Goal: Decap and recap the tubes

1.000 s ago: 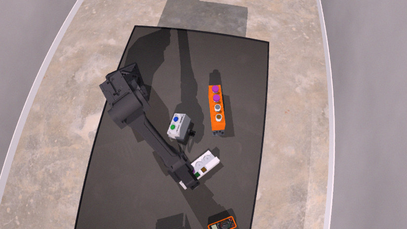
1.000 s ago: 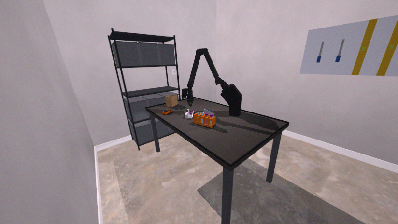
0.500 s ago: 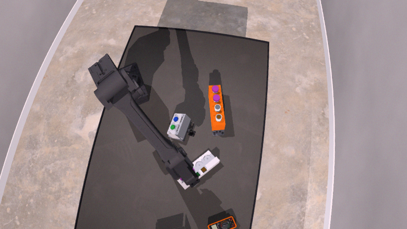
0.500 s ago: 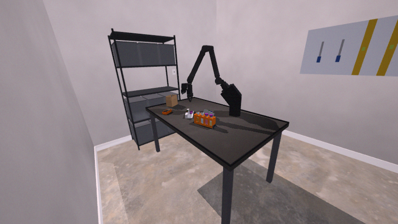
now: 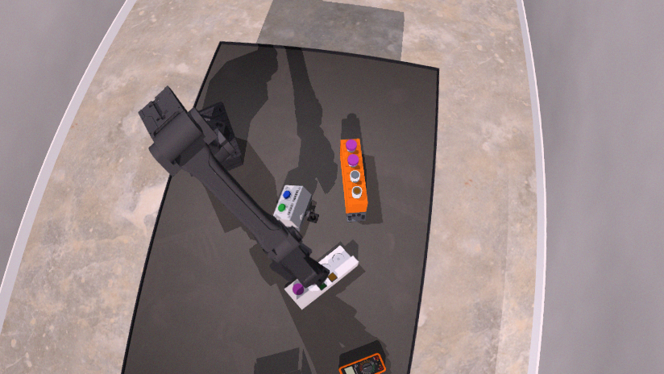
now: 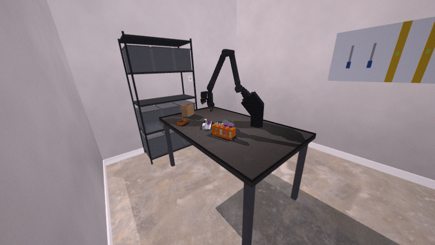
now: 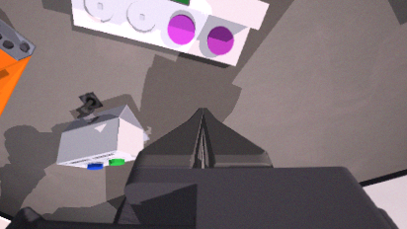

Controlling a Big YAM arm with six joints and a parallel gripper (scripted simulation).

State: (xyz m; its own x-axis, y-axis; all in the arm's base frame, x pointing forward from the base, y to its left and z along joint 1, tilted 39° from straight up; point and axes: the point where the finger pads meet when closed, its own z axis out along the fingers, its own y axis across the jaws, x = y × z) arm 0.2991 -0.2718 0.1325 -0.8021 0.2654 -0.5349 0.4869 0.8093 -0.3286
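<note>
Right now the green key is 21 cm to the left of my hand, 9 cm below it and 6 cm behind it. From my hand the other things lie so: cap 14 cm below, 3 cm to the right, 1 cm ahead; blue key 25 cm to the left, 9 cm below, 5 cm behind; key housing 23 cm to the left, 10 cm below, 4 cm behind.
</note>
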